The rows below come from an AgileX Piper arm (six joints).
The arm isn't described. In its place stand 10 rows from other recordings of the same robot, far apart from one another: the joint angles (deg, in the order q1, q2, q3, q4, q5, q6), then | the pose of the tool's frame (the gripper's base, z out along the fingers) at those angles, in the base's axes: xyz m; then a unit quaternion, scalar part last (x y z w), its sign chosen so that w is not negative.
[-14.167 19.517 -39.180 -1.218 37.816 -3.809] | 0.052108, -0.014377, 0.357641, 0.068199, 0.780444, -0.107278, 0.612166
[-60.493 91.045 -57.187 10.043 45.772 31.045] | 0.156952, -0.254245, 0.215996, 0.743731, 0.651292, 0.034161, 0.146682
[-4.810 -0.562 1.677 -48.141 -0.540 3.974] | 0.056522, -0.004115, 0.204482, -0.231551, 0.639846, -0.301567, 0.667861
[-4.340 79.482 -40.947 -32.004 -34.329 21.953] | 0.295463, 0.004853, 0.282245, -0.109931, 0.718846, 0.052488, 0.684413
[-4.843 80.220 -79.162 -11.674 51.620 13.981] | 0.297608, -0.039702, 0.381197, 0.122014, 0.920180, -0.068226, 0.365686
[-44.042 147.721 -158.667 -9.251 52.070 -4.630] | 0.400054, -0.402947, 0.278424, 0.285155, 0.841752, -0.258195, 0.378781
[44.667 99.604 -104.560 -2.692 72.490 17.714] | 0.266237, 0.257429, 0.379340, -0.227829, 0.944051, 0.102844, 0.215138
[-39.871 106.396 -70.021 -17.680 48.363 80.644] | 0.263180, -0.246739, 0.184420, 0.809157, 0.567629, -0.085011, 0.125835
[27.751 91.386 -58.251 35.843 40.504 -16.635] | 0.262951, 0.177459, 0.230635, -0.174579, 0.938592, 0.255704, 0.152260
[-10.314 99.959 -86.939 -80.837 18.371 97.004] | 0.411211, -0.103613, 0.364660, 0.275110, 0.717912, -0.086726, 0.633558
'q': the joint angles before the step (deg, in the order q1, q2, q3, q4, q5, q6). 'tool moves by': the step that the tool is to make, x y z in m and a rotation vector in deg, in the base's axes. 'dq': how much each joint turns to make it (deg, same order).
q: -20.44, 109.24, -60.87, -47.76, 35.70, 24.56
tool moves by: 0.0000, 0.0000, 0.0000, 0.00, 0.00, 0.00
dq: 0.00, 0.00, 0.00, 0.00, 0.00, 0.00
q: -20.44, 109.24, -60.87, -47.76, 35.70, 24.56
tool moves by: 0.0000, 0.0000, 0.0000, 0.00, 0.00, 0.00
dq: 0.00, 0.00, 0.00, 0.00, 0.00, 0.00
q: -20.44, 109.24, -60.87, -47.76, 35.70, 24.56
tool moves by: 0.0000, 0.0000, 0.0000, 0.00, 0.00, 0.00
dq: 0.00, 0.00, 0.00, 0.00, 0.00, 0.00
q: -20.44, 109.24, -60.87, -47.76, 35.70, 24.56
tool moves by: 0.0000, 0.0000, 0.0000, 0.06, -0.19, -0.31
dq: 0.00, 0.00, 0.00, 0.01, 0.00, 0.36
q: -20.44, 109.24, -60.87, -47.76, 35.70, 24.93
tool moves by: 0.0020, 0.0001, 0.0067, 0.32, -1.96, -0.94
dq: -0.01, -0.78, -0.58, 0.96, -0.23, 0.49
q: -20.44, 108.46, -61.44, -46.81, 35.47, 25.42
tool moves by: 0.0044, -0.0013, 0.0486, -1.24, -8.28, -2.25
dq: -0.10, -5.68, -3.36, 2.89, 1.06, -0.25
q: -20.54, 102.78, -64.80, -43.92, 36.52, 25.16
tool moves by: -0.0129, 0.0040, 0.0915, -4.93, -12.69, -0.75
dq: 0.01, -11.02, -4.96, 1.55, 2.24, -1.75
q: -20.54, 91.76, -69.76, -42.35, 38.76, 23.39
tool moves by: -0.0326, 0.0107, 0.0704, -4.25, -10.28, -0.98
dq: 0.00, -10.05, -2.42, 0.00, 1.69, -0.24
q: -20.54, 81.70, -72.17, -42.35, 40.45, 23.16
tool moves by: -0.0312, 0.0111, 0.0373, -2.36, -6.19, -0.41
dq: -0.01, -7.21, -0.10, 0.15, 0.77, -0.24
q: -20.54, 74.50, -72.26, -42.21, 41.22, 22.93
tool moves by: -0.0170, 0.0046, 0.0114, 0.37, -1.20, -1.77
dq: -0.01, -3.02, -0.01, 0.65, 2.73, -0.02
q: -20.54, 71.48, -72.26, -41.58, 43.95, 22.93
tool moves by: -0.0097, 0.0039, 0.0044, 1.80, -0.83, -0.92
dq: -0.02, -1.72, 0.00, 2.02, 1.93, -0.23
